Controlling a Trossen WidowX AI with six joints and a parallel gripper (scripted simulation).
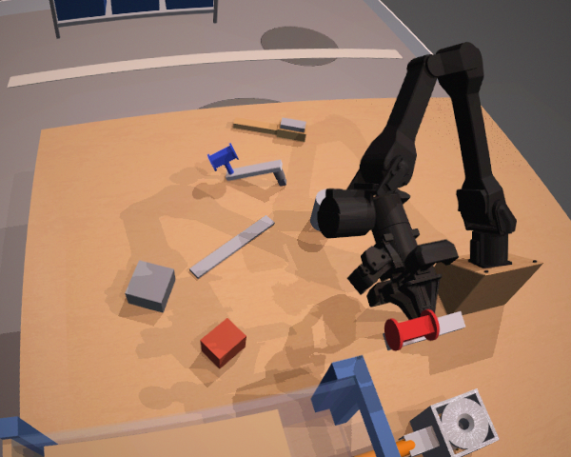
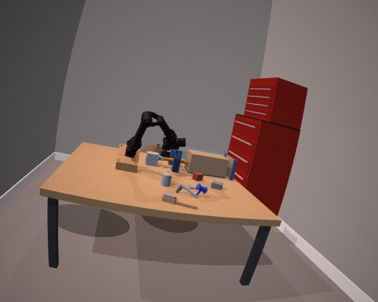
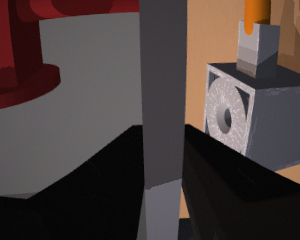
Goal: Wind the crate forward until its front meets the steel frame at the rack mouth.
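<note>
Now: gripper tip 50 mm short of the red knob, 10 mm to the right of it and 40 mm below it. Also, from my gripper tip: red-gripped winch handle (10 mm ahead, 10 mm above); blue steel frame (80 mm ahead, 140 mm to the left, 80 mm below); grey winch (90 mm behind, 100 mm to the left, 160 mm below).
</note>
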